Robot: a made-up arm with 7 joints.
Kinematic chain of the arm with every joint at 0, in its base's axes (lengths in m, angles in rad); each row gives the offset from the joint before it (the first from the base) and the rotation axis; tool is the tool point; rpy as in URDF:
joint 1: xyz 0 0 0.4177 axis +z
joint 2: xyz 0 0 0 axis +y
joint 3: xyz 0 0 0.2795 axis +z
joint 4: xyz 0.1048 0 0 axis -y
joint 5: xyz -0.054 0 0.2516 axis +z
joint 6: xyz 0 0 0 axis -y
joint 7: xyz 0.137 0 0 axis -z
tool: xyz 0 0 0 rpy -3.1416 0 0
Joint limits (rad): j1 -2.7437..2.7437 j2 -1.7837..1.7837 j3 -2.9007..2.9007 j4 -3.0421..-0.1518 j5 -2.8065..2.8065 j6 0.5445..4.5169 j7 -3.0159..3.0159
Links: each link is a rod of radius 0.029 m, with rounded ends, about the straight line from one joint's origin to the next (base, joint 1, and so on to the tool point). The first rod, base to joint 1, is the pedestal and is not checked.
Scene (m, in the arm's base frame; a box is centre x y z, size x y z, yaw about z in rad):
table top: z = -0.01
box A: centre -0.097 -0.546 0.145 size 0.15 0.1 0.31 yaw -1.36
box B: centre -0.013 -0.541 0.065 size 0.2 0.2 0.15 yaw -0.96
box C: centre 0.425 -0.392 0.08 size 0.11 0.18 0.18 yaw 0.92
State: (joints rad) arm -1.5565 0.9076 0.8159 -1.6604 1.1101 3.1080 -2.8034
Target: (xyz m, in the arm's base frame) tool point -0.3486 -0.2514 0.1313
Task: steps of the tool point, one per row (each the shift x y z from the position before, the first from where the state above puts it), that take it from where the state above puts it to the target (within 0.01 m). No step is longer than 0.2 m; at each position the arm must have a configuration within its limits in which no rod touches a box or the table.
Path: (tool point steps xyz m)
1: -0.0323 0.0488 -0.1492
2: -0.0168 0.0963 -0.1131
3: -0.0011 0.1252 -0.0621
4: -0.1534 -0.0703 -0.0112
5: -0.1763 -0.0084 0.0293
6: -0.1615 0.0578 0.0618

